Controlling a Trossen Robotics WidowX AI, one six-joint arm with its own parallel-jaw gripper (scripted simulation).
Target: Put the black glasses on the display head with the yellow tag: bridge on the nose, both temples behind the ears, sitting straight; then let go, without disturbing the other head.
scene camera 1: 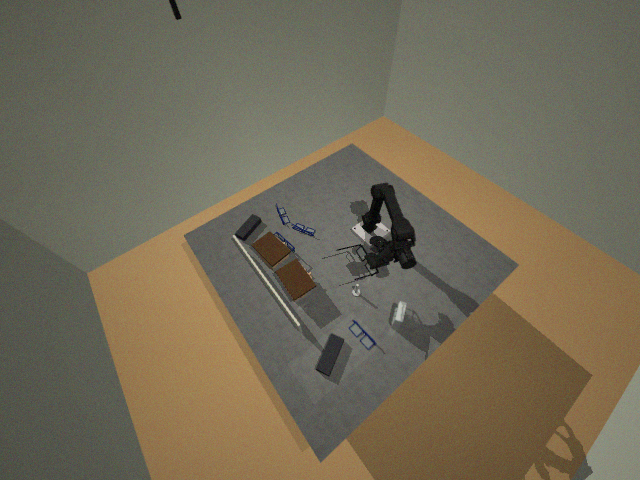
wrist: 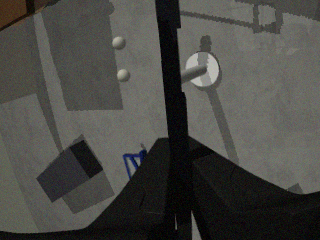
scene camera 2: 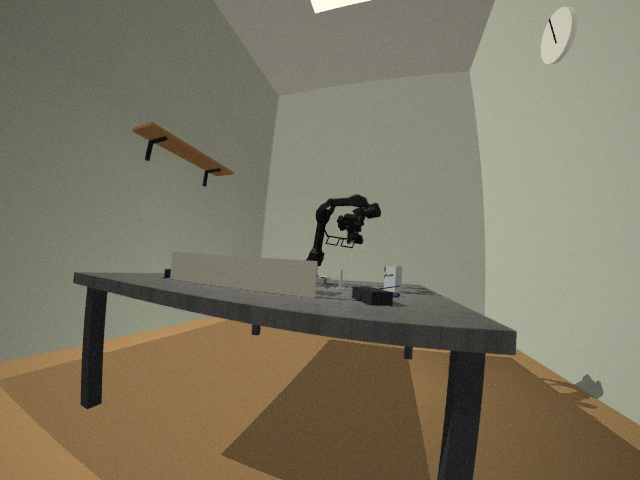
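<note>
The robot's wrist view shows the gripper [wrist: 173, 146], and a white stand [wrist: 202, 68] appears there with it.
</note>
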